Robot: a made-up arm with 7 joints.
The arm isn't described. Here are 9 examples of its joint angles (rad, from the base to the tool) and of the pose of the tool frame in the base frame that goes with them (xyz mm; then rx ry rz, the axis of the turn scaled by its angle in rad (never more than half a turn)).
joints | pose
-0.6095 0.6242 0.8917 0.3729 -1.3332 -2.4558 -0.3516 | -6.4 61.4 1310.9 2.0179 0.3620 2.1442
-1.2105 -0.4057 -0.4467 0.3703 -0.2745 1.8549 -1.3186 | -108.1 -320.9 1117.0 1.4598 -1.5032 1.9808
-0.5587 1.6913 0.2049 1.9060 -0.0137 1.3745 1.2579 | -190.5 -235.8 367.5 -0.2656 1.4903 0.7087
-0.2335 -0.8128 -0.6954 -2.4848 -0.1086 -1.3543 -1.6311 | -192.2 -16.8 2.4 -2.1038 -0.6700 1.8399
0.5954 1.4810 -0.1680 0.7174 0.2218 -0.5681 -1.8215 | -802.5 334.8 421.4 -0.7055 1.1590 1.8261
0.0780 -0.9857 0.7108 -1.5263 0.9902 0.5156 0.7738 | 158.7 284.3 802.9 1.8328 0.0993 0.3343
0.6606 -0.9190 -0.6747 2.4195 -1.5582 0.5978 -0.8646 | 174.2 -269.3 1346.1 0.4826 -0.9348 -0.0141
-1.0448 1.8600 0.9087 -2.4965 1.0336 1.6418 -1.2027 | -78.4 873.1 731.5 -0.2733 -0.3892 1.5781
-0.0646 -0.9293 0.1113 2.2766 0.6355 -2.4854 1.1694 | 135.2 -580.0 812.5 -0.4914 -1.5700 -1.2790
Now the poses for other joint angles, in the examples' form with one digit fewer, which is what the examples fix.
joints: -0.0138 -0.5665 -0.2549 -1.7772 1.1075 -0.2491 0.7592
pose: -488 -147 891 1.715 0.372 2.497
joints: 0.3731 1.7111 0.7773 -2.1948 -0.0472 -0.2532 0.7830
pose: -458 228 412 0.300 2.284 -2.071
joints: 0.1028 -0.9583 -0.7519 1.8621 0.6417 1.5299 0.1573
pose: 67 496 999 -0.755 -1.816 0.950
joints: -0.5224 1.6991 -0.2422 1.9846 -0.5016 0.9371 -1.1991
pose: -566 -504 363 1.054 -2.867 0.588
